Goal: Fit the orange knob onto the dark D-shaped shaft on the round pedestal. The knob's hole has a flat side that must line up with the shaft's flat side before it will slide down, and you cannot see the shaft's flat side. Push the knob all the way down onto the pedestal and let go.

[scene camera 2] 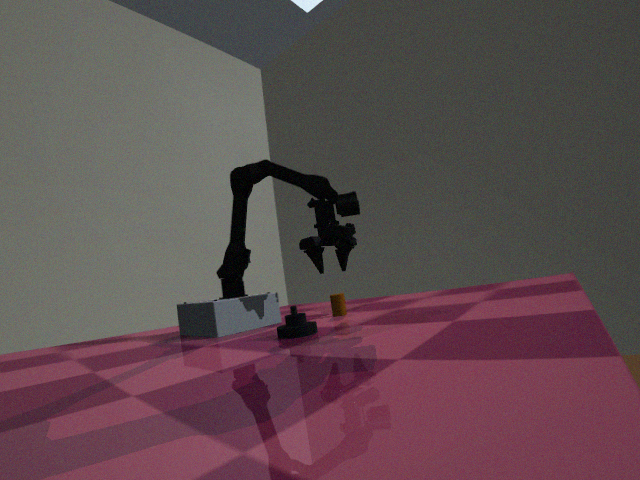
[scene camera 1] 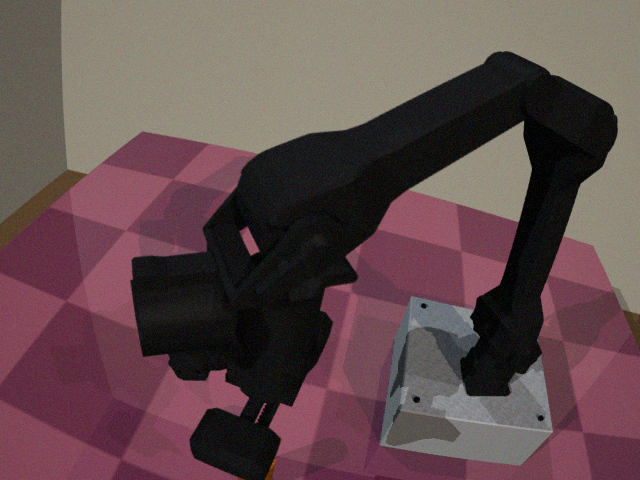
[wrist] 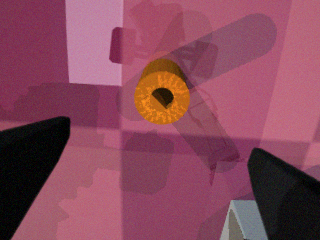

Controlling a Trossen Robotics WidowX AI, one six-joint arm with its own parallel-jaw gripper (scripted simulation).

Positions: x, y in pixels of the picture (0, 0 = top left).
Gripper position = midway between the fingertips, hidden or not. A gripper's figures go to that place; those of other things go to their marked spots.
Scene:
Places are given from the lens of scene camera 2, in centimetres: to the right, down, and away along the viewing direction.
my gripper [scene camera 2: 333, 272]: 4, 9, 90
round pedestal [scene camera 2: 296, 326]: -5, 17, 62

